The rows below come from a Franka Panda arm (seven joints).
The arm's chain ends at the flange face. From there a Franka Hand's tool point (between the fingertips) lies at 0.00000 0.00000 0.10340 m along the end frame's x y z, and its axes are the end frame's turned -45 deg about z.
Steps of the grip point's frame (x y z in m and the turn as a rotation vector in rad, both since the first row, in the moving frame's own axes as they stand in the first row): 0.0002 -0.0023 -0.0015 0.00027 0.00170 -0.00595; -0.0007 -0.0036 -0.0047 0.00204 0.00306 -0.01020; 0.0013 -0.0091 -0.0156 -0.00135 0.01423 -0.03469; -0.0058 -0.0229 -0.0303 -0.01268 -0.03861 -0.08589; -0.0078 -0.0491 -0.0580 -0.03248 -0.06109 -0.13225
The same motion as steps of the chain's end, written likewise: -0.0016 -0.0016 -0.0015 0.00139 0.00101 -0.00595; -0.0031 -0.0017 -0.0047 0.00361 0.00072 -0.01020; -0.0066 -0.0064 -0.0156 0.00911 0.01102 -0.03469; -0.0186 -0.0159 -0.0302 -0.03627 -0.01834 -0.08589; -0.0386 -0.0362 -0.0578 -0.06616 -0.02023 -0.13225
